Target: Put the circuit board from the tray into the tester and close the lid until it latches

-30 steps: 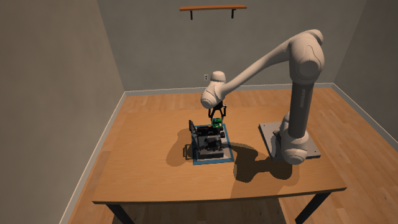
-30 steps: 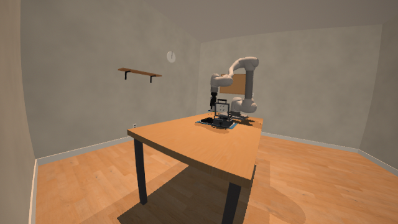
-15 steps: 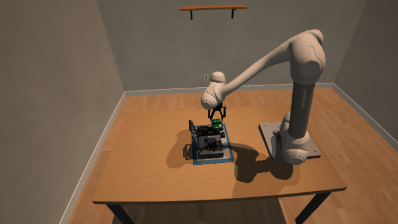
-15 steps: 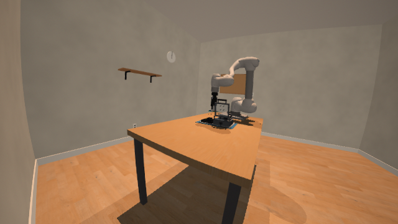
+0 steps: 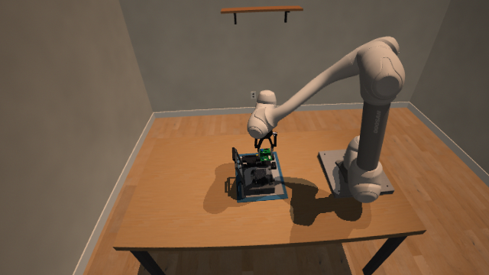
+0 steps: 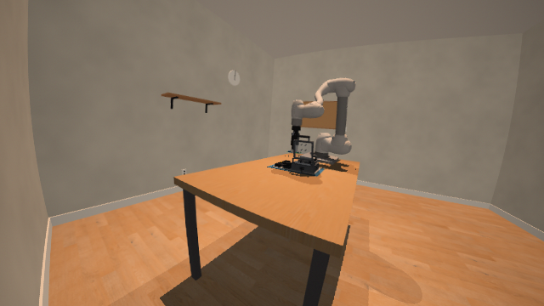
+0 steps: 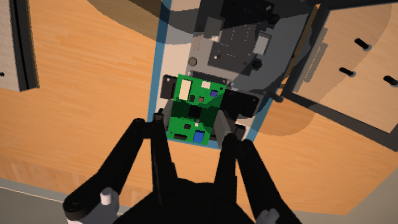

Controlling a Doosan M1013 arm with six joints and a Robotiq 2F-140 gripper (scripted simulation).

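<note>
Now: hand 1 cm past the dark block, 19 cm to the right of it and 6 cm above it. The rest, counted from my hand: tester lid 17 cm ahead, 13 cm to the left, 4 cm above; green circuit board 2 cm below.
</note>
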